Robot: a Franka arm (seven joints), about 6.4 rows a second.
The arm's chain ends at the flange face. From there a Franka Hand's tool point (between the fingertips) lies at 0.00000 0.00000 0.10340 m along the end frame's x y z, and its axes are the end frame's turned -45 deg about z.
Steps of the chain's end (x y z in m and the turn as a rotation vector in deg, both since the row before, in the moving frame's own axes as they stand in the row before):
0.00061 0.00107 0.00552 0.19 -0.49 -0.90
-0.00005 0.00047 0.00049 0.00 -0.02 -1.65
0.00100 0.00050 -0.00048 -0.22 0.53 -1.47
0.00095 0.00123 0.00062 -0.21 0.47 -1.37
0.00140 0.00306 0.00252 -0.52 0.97 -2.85
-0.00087 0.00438 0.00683 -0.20 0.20 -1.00
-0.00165 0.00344 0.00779 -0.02 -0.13 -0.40
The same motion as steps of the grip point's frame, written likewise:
-0.00071 0.00032 0.00552 0.48 -0.21 -0.90
-0.00039 0.00027 0.00049 0.01 -0.01 -1.65
0.00076 0.00201 -0.00049 -0.53 0.22 -1.47
0.00014 0.00241 0.00062 -0.48 0.18 -1.37
-0.00055 0.00504 0.00250 -1.05 0.32 -2.85
-0.00371 0.00299 0.00683 -0.28 0.00 -1.00
-0.00379 0.00113 0.00779 0.08 -0.11 -0.40

